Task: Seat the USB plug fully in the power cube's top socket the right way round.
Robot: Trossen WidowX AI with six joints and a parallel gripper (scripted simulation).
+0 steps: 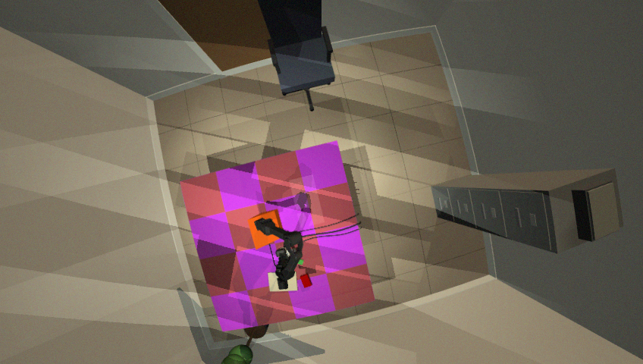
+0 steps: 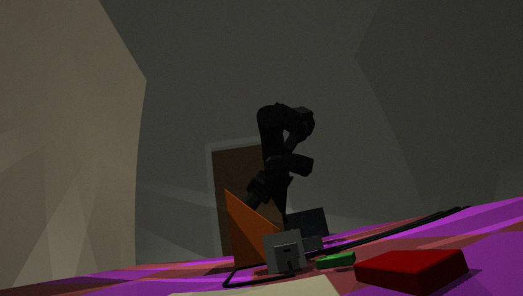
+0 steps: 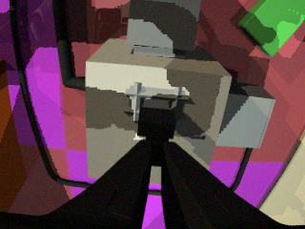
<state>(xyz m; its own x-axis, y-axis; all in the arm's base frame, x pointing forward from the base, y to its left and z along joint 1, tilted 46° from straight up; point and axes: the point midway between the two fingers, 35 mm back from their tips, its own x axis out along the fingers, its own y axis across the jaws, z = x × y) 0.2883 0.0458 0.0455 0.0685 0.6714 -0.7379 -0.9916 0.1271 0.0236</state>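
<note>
My gripper tip is 20 mm above the dark USB plug. Round my gripper tip: pale sheet 220 mm ahead, 130 mm to the right, 110 mm below; then green block 110 mm below, 100 mm ahead, 50 mm to the left; then USB socket 50 mm below.
</note>
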